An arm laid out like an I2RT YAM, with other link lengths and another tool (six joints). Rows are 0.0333 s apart.
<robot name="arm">
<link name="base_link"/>
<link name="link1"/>
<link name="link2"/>
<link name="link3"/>
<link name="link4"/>
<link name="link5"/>
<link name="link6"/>
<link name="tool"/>
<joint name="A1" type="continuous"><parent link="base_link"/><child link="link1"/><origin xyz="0 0 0.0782" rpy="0 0 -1.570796"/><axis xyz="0 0 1"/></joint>
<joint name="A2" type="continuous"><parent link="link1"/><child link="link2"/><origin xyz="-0.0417 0.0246 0.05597" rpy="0 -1.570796 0"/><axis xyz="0 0 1"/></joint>
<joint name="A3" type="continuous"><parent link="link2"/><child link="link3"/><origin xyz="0 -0.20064 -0.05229" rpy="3.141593 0 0"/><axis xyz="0 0 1"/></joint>
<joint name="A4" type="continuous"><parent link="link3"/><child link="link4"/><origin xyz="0.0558 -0.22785 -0.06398" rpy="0 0 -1.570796"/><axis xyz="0 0 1"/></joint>
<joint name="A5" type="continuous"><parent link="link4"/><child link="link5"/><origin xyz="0.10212 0.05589 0.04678" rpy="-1.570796 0 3.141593"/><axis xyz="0 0 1"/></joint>
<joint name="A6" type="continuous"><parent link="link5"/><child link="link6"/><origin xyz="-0.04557 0 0.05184" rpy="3.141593 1.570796 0"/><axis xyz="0 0 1"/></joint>
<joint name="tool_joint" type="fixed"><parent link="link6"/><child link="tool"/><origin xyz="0.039 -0.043 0.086" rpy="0 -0.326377 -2.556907"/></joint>
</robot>
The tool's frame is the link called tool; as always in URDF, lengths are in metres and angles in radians. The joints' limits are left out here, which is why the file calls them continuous.
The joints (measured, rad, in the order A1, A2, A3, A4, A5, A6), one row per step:
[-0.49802 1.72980 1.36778 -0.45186 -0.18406 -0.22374]
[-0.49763 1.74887 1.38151 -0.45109 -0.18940 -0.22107]
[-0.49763 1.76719 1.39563 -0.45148 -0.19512 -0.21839]
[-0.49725 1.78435 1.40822 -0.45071 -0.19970 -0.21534]
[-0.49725 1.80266 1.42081 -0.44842 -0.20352 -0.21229]
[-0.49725 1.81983 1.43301 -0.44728 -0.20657 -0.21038]
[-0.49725 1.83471 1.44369 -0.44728 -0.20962 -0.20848]
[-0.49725 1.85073 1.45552 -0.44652 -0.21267 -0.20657]
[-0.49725 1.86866 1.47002 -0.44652 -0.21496 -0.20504]
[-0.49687 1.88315 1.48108 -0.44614 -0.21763 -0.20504]
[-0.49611 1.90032 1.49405 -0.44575 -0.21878 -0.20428]
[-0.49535 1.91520 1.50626 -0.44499 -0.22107 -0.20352]
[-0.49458 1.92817 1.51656 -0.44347 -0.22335 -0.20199]
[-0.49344 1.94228 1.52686 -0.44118 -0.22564 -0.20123]
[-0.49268 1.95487 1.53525 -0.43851 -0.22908 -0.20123]
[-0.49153 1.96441 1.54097 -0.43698 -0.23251 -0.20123]
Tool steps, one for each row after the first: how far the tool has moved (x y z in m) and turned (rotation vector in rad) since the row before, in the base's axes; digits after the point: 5 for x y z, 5 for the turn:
[0.00280 -0.00067 -0.00232 0.00742 0.00173 0.00214]
[0.00263 -0.00074 -0.00207 0.00769 0.00163 0.00197]
[0.00255 -0.00066 -0.00208 0.00684 0.00129 0.00129]
[0.00268 -0.00103 -0.00243 0.00618 0.00125 0.00038]
[0.00240 -0.00095 -0.00241 0.00510 0.00203 0.00067]
[0.00197 -0.00072 -0.00223 0.00528 0.00236 0.00066]
[0.00224 -0.00087 -0.00220 0.00492 0.00169 0.00065]
[0.00255 -0.00113 -0.00223 0.00417 0.00201 0.00041]
[0.00203 -0.00053 -0.00203 0.00321 0.00173 0.00215]
[0.00241 -0.00075 -0.00262 0.00308 0.00285 0.00096]
[0.00231 -0.00054 -0.00177 0.00293 0.00077 0.00171]
[0.00210 -0.00044 -0.00153 0.00308 0.00003 0.00114]
[0.00223 -0.00028 -0.00199 0.00275 0.00044 0.00208]
[0.00188 -0.00012 -0.00196 0.00302 0.00012 0.00301]
[0.00135 0.00038 -0.00179 0.00337 0.00079 0.00339]

